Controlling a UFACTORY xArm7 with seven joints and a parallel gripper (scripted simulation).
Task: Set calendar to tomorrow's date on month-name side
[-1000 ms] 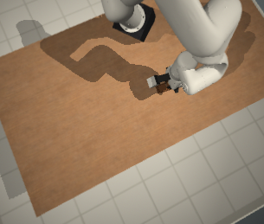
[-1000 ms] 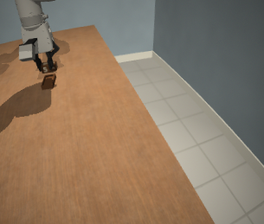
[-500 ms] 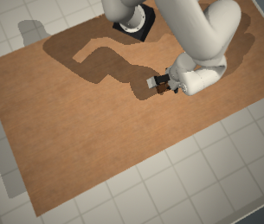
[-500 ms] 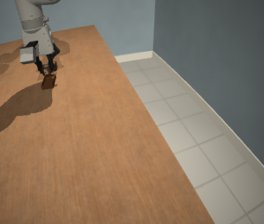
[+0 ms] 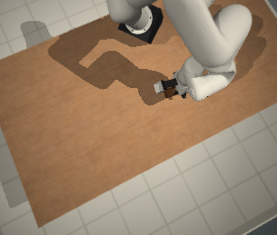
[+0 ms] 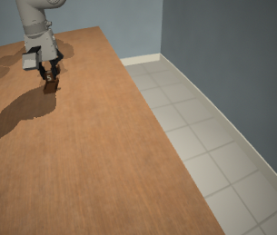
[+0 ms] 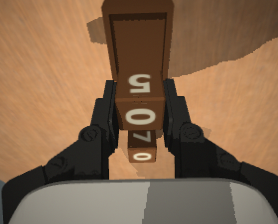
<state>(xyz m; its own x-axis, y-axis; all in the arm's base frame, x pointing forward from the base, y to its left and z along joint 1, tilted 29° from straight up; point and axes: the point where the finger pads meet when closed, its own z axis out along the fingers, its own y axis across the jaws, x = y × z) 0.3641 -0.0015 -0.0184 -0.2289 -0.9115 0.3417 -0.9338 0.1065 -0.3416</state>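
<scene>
Right now the brown wooden cube is 1 cm below my hand. The rest, counted from my hand: brown wooden tray: 2 cm to the right, 4 cm below.
</scene>
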